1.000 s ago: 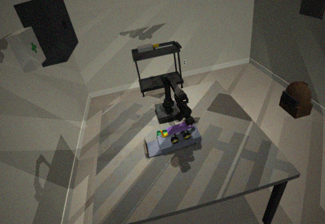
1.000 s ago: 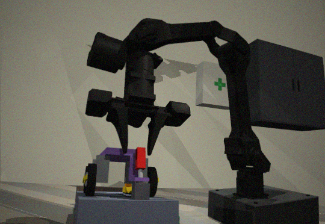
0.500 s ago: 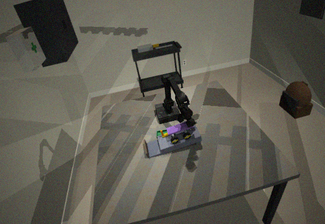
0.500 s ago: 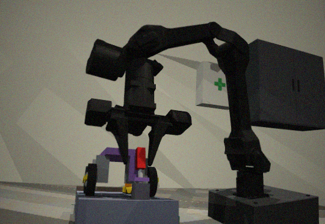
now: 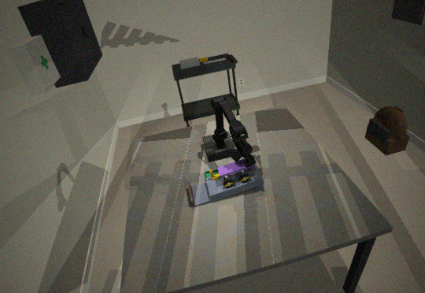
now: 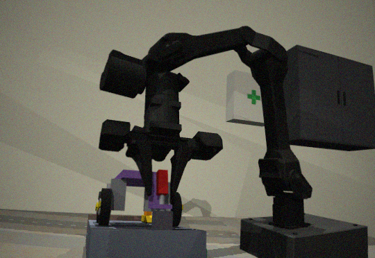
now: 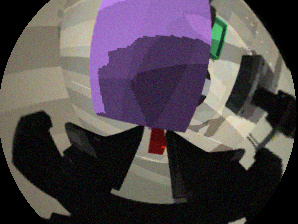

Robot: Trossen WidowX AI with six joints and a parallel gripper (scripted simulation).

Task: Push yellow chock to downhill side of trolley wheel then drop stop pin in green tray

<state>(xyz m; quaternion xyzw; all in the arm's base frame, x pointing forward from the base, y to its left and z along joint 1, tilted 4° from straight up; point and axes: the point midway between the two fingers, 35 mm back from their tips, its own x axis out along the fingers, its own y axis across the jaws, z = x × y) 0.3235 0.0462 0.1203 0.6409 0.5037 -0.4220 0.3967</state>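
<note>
Right now my gripper tip is right at the red-headed stop pin. From my gripper tip the other things lie so: yellow chock 7 cm behind, 20 cm to the right, 5 cm below; then green tray 15 cm behind, 19 cm to the right, 14 cm below; then purple trolley 11 cm to the right, 2 cm below.
</note>
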